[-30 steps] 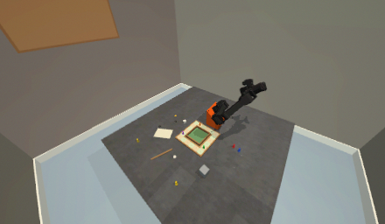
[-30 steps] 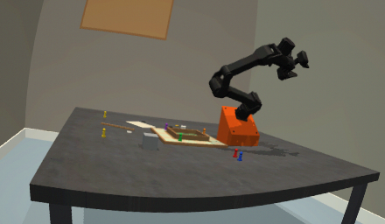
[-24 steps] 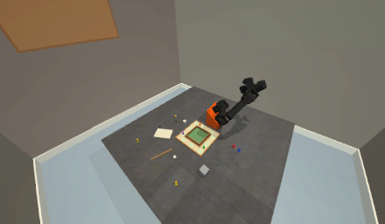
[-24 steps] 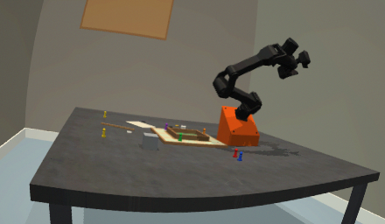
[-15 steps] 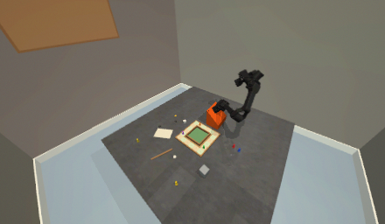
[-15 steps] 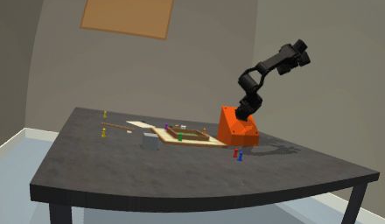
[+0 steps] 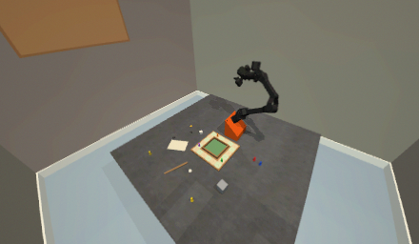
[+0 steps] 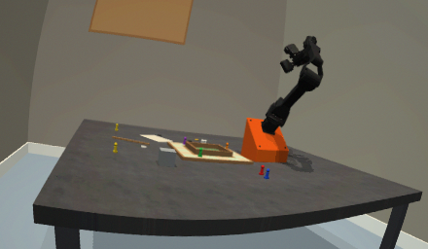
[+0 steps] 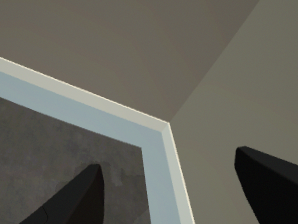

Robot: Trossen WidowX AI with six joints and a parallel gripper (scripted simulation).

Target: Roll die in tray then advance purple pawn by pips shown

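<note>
Right now the white die is 38 cm ahead of my gripper tip, 7 cm to the right of it and 45 cm below it. Round my gripper tip: red pawn (30 cm ahead, 43 cm to the left, 45 cm below); orange pawn (31 cm ahead, 8 cm to the left, 43 cm below); purple pawn (49 cm ahead, 4 cm to the left, 43 cm below).
</note>
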